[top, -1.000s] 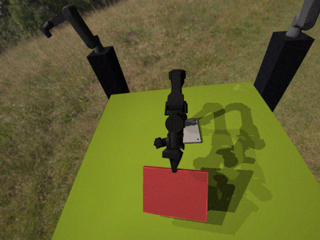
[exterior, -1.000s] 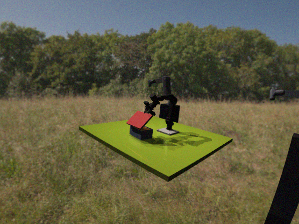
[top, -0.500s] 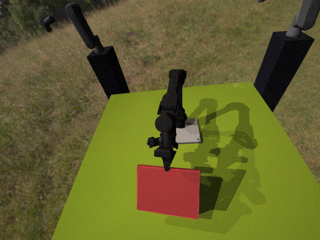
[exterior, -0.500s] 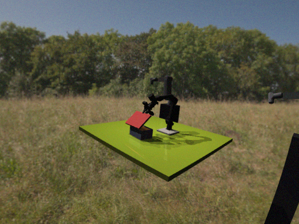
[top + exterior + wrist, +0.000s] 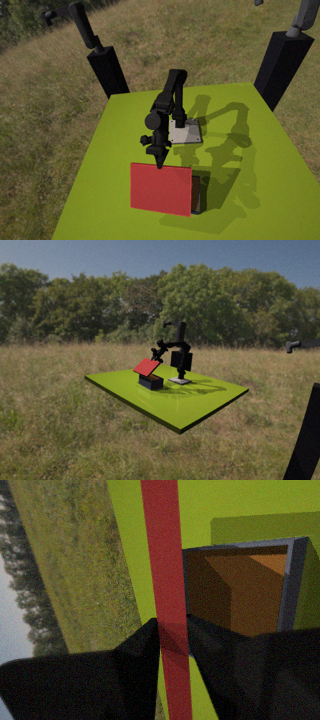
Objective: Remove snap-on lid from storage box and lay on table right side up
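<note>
Now: the red lid 70 mm ahead of my gripper tip and 50 mm below it. The rest, counted from my gripper tip: blue-grey storage box 40 mm ahead, 60 mm to the left, 190 mm below.
</note>
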